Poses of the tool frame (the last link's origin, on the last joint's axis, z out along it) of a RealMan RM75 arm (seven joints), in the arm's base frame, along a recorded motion.
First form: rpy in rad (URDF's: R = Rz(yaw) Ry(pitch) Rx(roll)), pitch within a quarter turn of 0, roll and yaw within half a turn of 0; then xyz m.
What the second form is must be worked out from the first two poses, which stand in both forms.
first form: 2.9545 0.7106 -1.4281 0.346 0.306 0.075
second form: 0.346 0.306 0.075 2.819 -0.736 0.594 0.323
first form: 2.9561 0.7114 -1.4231 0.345 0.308 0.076
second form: 0.345 0.308 0.076 2.819 -0.738 0.593 0.324
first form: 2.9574 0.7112 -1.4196 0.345 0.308 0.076
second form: 0.345 0.308 0.076 2.819 -0.738 0.592 0.323
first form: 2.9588 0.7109 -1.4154 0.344 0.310 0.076
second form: 0.344 0.310 0.076 2.820 -0.740 0.590 0.323
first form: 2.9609 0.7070 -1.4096 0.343 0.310 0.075
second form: 0.343 0.310 0.075 2.822 -0.741 0.589 0.322
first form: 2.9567 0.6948 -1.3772 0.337 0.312 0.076
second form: 0.337 0.312 0.076 2.844 -0.751 0.577 0.320
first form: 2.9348 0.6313 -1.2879 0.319 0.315 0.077
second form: 0.319 0.315 0.077 2.927 -0.780 0.545 0.308
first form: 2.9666 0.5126 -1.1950 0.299 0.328 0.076
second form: 0.299 0.328 0.076 2.997 -0.811 0.525 0.257
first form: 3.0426 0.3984 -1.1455 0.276 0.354 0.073
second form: 0.276 0.354 0.073 3.009 -0.830 0.524 0.193
